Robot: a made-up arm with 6 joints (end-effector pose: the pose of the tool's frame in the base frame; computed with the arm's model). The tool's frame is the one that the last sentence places.
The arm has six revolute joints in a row. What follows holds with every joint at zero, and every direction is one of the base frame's.
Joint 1 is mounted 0.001 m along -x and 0.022 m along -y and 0.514 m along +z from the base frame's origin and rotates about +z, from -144.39 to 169.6 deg.
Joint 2 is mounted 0.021 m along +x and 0.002 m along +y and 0.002 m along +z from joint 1 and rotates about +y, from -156.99 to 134.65 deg.
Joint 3 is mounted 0.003 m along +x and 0.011 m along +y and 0.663 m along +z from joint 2 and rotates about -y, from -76.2 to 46.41 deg.
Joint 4 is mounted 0.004 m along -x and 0.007 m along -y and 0.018 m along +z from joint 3 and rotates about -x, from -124.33 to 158.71 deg.
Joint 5 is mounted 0.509 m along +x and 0.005 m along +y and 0.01 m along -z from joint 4 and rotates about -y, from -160.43 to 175.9 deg.
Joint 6 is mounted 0.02 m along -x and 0.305 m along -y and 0.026 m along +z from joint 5 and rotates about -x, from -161 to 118.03 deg.
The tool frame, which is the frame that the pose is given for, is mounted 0.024 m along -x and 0.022 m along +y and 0.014 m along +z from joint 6; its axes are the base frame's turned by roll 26.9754, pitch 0.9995 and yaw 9.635 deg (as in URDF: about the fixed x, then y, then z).
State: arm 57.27 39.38 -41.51 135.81 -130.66 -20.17
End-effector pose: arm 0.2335 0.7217 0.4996 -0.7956 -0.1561 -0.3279 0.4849
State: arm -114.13 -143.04 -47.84 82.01 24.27 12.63
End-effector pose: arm 0.2635 0.6386 0.4103 -0.8156 0.0876 -0.5712 0.0287
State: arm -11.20 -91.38 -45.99 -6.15 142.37 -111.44
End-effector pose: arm -0.2758 -0.2793 0.8092 0.1575 0.3759 -0.9130 0.0151
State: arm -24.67 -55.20 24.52 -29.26 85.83 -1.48
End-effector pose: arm -0.3435 -0.0980 1.3218 -0.0100 -0.9677 0.2147 0.1319
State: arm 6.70 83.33 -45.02 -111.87 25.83 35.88
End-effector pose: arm 0.1987 0.1169 0.3783 0.1974 0.5150 -0.7107 0.4368
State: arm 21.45 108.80 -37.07 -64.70 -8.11 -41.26
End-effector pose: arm 0.1814 -0.1237 0.2242 0.2566 0.4395 -0.8235 0.2506
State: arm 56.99 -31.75 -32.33 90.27 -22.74 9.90
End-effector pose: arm 0.0441 0.1347 1.3702 -0.5937 -0.0970 0.2653 0.7535
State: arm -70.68 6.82 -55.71 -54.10 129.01 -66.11
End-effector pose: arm -0.0759 -0.1409 0.6110 -0.0157 -0.8139 -0.2452 0.5265
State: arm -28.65 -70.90 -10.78 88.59 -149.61 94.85
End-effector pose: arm -0.5222 0.2727 1.3603 0.1404 0.8164 -0.3632 0.4266
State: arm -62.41 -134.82 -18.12 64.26 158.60 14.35
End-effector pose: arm -0.5675 0.7045 0.4192 0.7969 0.1375 -0.4472 0.3823
